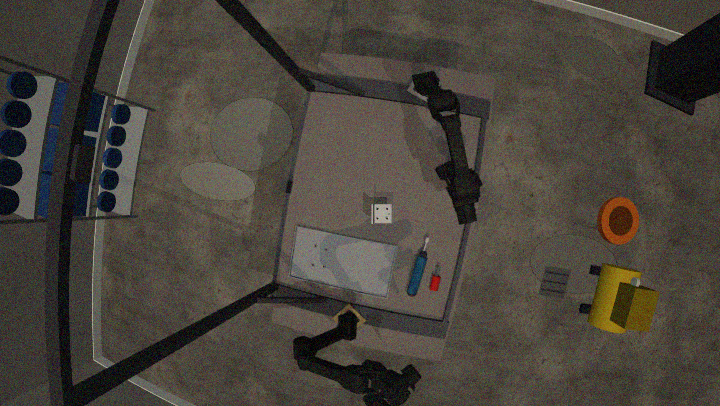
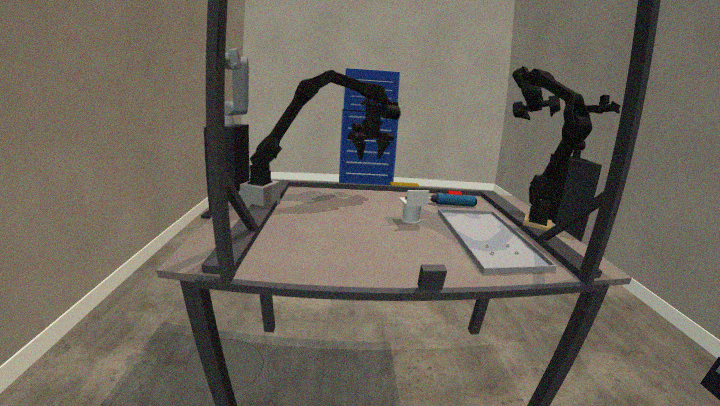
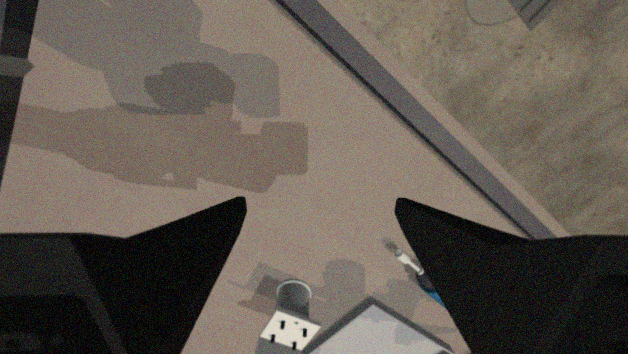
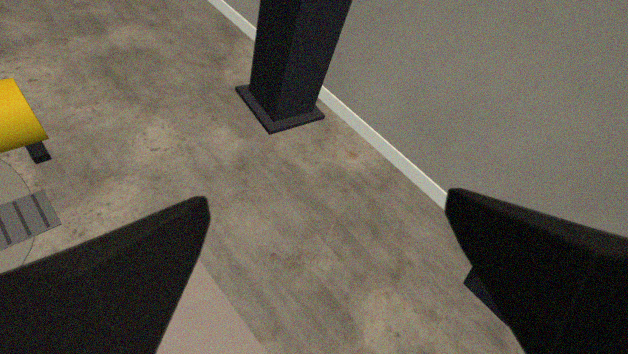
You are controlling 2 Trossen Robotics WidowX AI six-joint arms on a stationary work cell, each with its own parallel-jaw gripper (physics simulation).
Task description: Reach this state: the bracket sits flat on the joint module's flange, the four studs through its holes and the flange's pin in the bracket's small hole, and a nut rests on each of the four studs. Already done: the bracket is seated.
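Frame: origin at the left arm's base, x ahead, y left, z up, level; centimetres.
Seen in the pictures: left gripper, fingertip midpoint: (image 2: 369,159) (image 3: 321,204); right gripper, fingertip midpoint: (image 2: 540,117) (image 4: 327,203); left arm's base at its link origin: (image 1: 424,86) (image 2: 260,182); right arm's base at its link origin: (image 1: 348,319) (image 2: 538,221).
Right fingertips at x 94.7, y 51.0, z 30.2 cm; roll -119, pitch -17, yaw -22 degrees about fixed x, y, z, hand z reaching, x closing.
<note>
Pixels of each thing's top centre, then the offset from my right fingertips to it. "*": a spot on its surface instead.
- upright grey cylindrical joint module at its top centre: (image 3: 288,339) (image 2: 413,198) dz -30.9, dx -44.5, dy -39.7 cm
- shallow tray at its top centre: (image 2: 489,233) (image 1: 340,262) dz -36.7, dx -18.8, dy -43.7 cm
- blue screwdriver at a spot on its surface: (image 3: 437,297) * dz -34.4, dx -36.8, dy -18.3 cm
- smaller red-handled tool at its top centre: (image 1: 436,279) (image 2: 450,191) dz -34.9, dx -33.9, dy -8.3 cm
- dark block at its top centre: (image 2: 433,266) (image 1: 284,186) dz -32.6, dx -33.0, dy -78.5 cm
The white bracket (image 1: 381,213) (image 2: 417,197) (image 3: 286,331) sits on top of the upright grey cylindrical joint module (image 2: 411,215) (image 3: 294,296). Dark stud ends stand up through its plate, with no nuts visible on them; the flange pin is too small to tell. Several small nuts (image 1: 325,249) (image 2: 507,245) lie spread out on the shallow tray (image 1: 373,274) (image 2: 519,269) (image 3: 372,330). My left gripper (image 2: 371,155) (image 3: 321,204) is open and empty, pointing down high above the table. My right gripper (image 2: 537,107) (image 4: 327,203) is open and empty, raised outside the table edge, far from bracket and nuts.
A blue screwdriver (image 1: 416,274) (image 2: 456,199) (image 3: 437,297) and a smaller red-handled tool (image 1: 434,283) (image 2: 454,192) lie beside the tray. A dark block (image 2: 432,277) is at the table's near edge. Frame posts (image 2: 217,126) (image 2: 624,126) stand at the near corners.
</note>
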